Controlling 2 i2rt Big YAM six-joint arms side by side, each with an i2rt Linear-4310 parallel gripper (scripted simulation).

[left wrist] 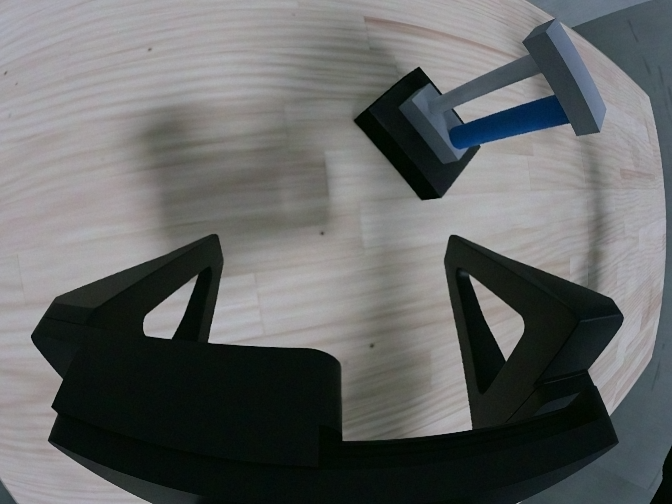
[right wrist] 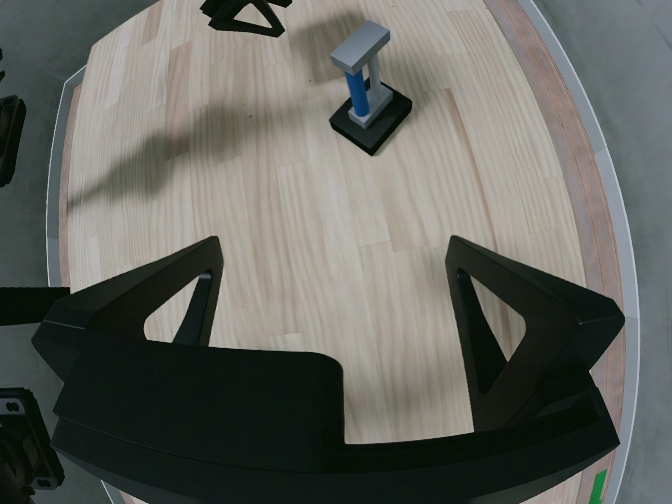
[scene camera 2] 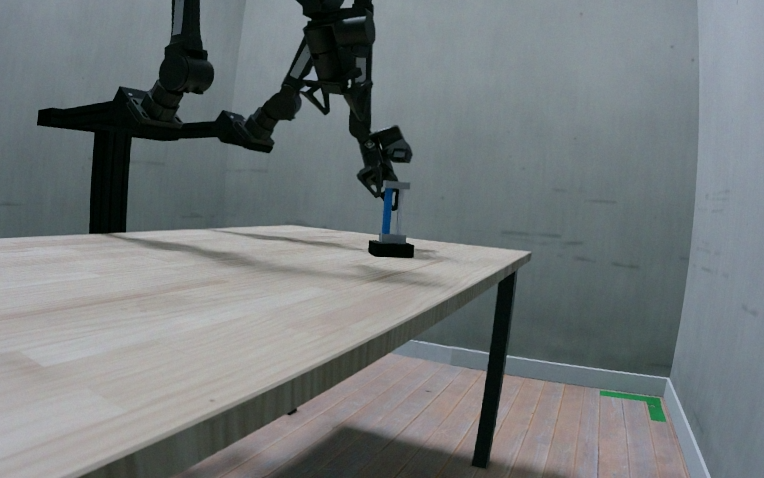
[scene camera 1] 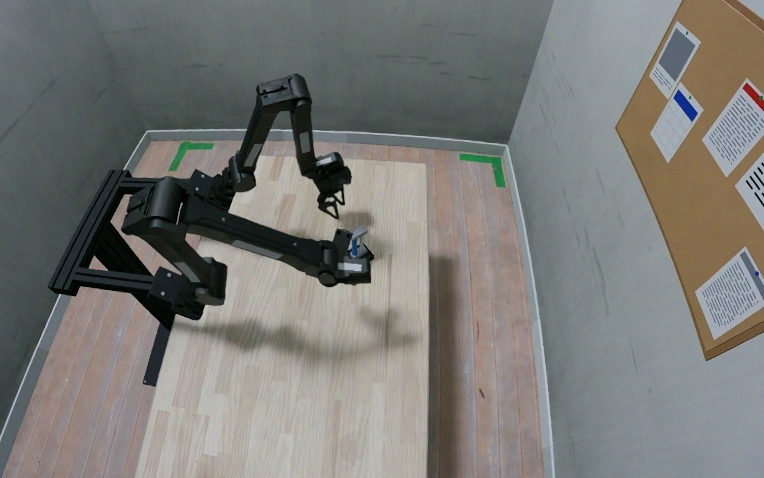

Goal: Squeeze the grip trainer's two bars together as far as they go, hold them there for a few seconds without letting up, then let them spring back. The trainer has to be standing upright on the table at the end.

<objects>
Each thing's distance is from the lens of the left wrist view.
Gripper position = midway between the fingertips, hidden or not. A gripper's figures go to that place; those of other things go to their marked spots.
my left gripper (left wrist: 333, 247): 0.13 m
grip trainer (left wrist: 420, 145): 0.26 m
</objects>
